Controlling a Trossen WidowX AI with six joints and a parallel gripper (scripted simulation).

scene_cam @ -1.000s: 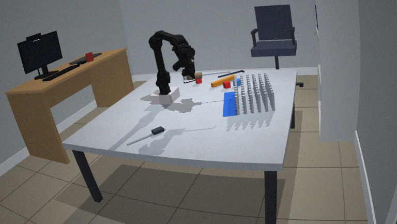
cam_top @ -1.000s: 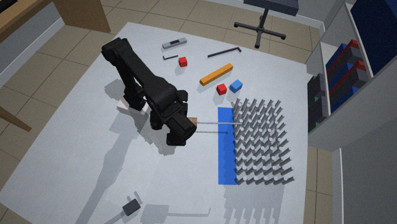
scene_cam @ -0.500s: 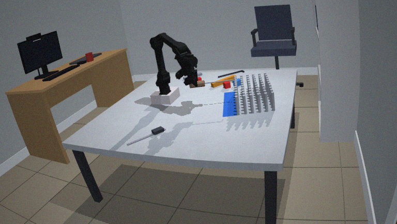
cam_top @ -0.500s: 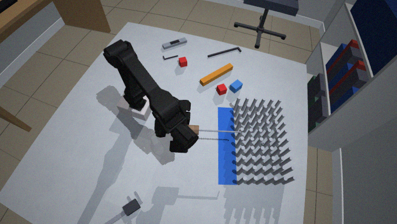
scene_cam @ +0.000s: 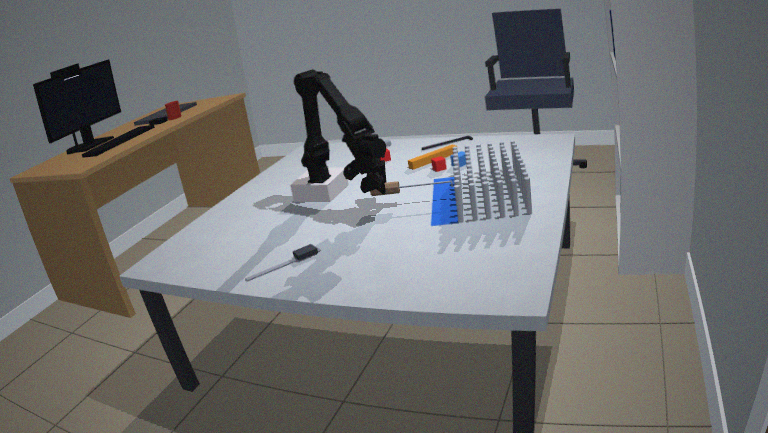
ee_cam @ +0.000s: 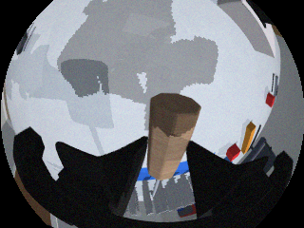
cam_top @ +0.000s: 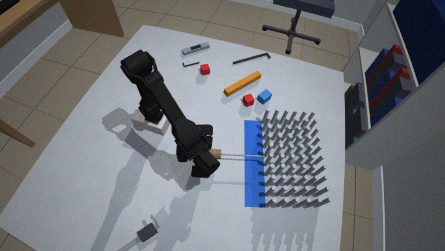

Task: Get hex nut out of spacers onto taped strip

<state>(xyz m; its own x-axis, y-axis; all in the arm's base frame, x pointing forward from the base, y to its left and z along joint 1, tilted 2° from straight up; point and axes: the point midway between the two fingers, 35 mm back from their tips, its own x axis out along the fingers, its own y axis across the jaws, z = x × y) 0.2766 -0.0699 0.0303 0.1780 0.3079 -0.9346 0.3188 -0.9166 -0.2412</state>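
Now: gripper tip 170 mm short of the taped strip, 70 mm to the right of it and 60 mm above it. From my gripper tip the other things lie so: orange bar: 430 mm to the left, 40 mm below; blue cube: 120 mm ahead, 380 mm to the left, 40 mm below; wire hook tool: 100 mm ahead, 30 mm to the left.
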